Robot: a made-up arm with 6 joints.
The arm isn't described. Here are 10 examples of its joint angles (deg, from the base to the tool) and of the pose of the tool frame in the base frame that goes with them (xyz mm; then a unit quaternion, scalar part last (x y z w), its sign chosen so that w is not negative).
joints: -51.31 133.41 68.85 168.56 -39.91 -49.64
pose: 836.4 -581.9 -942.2 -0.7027 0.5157 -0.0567 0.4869
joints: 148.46 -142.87 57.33 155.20 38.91 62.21
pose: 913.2 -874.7 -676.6 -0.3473 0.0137 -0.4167 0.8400
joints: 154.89 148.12 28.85 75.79 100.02 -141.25
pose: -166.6 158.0 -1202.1 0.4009 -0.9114 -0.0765 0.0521
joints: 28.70 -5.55 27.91 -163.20 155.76 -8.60
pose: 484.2 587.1 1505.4 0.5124 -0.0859 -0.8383 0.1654
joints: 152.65 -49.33 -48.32 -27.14 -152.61 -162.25
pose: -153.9 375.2 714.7 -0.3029 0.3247 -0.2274 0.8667
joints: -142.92 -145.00 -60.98 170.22 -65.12 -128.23
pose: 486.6 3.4 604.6 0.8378 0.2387 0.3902 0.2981
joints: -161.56 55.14 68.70 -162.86 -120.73 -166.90
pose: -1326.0 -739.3 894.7 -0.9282 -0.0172 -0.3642 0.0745
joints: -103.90 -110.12 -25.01 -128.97 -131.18 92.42
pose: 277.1 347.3 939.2 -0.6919 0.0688 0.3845 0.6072
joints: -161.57 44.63 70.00 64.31 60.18 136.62
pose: -1186.9 -260.7 1495.3 0.4783 -0.6975 -0.1630 0.5081
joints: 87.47 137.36 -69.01 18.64 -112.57 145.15
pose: 265.2 -330.5 94.6 -0.6195 -0.5800 0.0001 0.5290
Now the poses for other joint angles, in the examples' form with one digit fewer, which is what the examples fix.
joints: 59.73 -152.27 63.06 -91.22 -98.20 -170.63
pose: -629 -1065 -591 0.153 0.356 0.877 0.286
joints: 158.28 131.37 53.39 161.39 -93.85 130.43
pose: -884 51 -994 0.267 0.377 0.850 0.254
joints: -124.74 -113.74 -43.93 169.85 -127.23 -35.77
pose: 487 192 882 0.156 0.267 0.466 0.829
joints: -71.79 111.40 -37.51 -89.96 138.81 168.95
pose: -64 193 -133 0.366 -0.784 -0.311 0.393
